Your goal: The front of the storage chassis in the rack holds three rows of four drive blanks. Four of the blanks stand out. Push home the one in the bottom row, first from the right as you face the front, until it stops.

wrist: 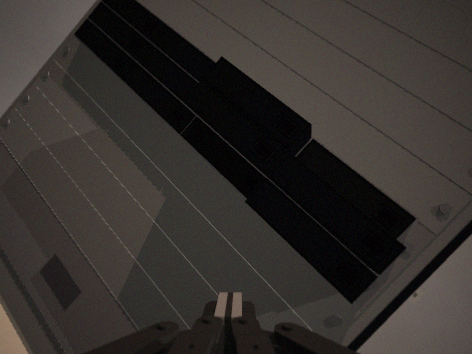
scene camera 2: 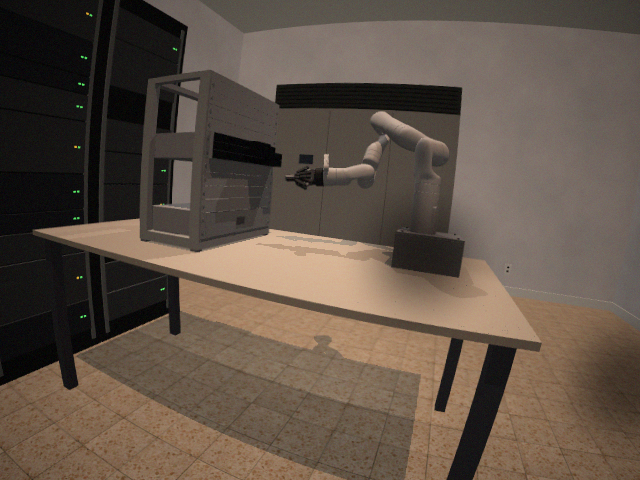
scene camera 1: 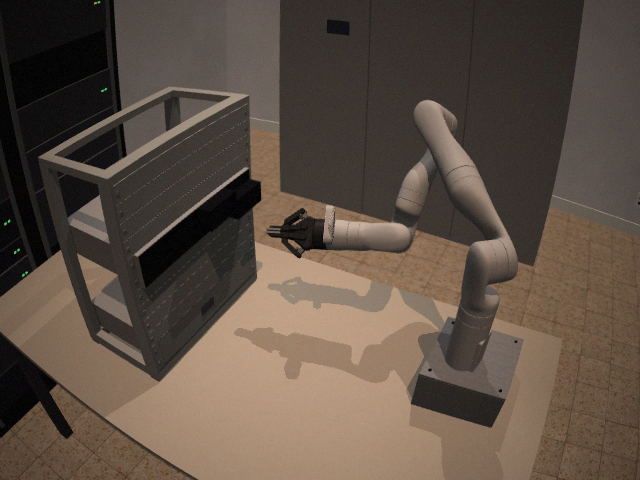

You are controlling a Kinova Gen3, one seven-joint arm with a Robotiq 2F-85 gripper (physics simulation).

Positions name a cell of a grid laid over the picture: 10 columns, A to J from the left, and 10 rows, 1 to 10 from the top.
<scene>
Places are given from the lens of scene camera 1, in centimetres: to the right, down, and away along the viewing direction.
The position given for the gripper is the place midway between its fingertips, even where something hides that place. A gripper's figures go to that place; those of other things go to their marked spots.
gripper (scene camera 1: E5): -13, -2, 136
grey rack (scene camera 1: C5): -33, -5, 115
</scene>
